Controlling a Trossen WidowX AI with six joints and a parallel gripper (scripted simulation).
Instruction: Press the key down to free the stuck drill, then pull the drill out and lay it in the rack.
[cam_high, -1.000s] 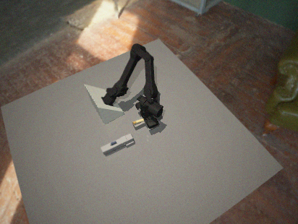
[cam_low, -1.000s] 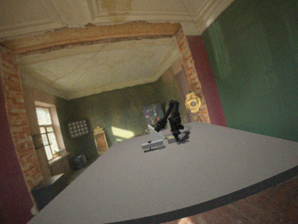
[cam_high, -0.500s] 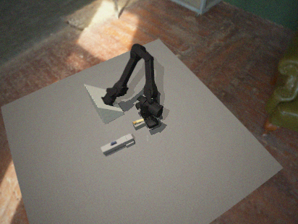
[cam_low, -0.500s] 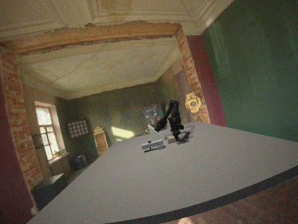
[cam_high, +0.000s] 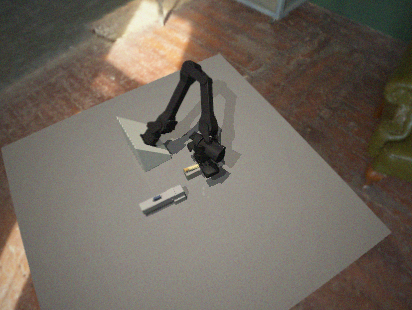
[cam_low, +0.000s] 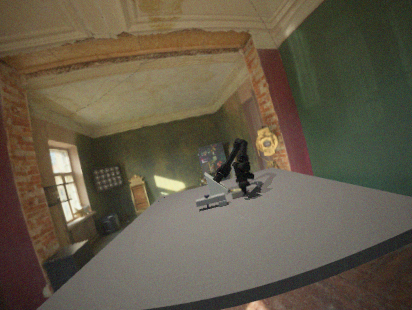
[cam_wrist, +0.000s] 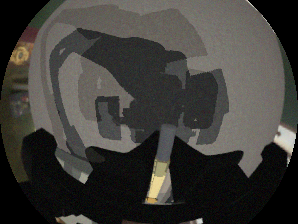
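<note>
My gripper tip is now 40 mm to the left of the drill and 40 mm below it. Also, from my gripper tip: light grey fixture block 60 mm ahead, 220 mm to the right, 30 mm above; blue key 60 mm ahead, 250 mm to the right, 40 mm above.
</note>
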